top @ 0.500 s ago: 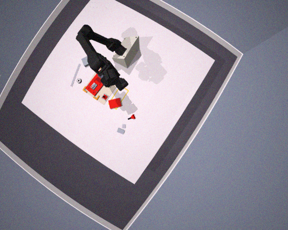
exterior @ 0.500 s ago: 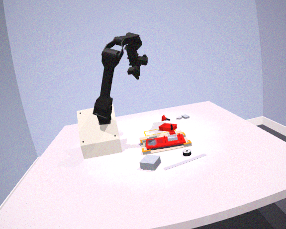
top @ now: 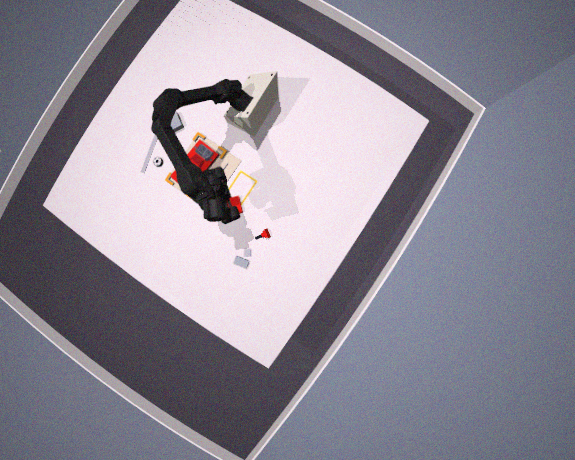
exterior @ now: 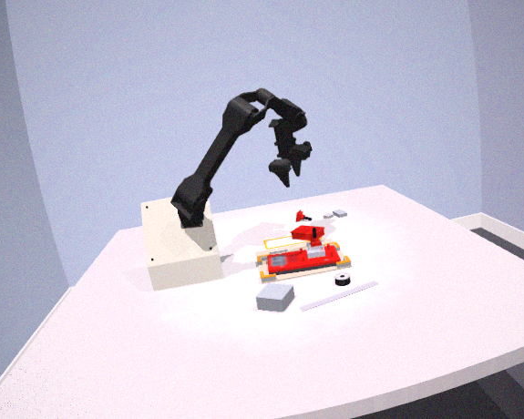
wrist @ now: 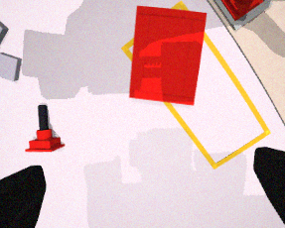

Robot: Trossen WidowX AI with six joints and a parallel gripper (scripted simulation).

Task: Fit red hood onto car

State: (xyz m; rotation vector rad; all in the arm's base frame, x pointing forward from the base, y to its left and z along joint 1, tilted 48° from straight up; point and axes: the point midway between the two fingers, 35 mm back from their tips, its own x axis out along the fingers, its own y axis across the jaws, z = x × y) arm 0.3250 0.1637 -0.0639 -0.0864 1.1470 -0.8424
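The red hood is 180 mm below my gripper tip, 20 mm to the right of it and 20 mm ahead of it. Round my gripper tip: thin grey strip (460 mm to the right, 190 mm below, 10 mm ahead); black wheel (400 mm to the right, 180 mm below, 40 mm ahead).
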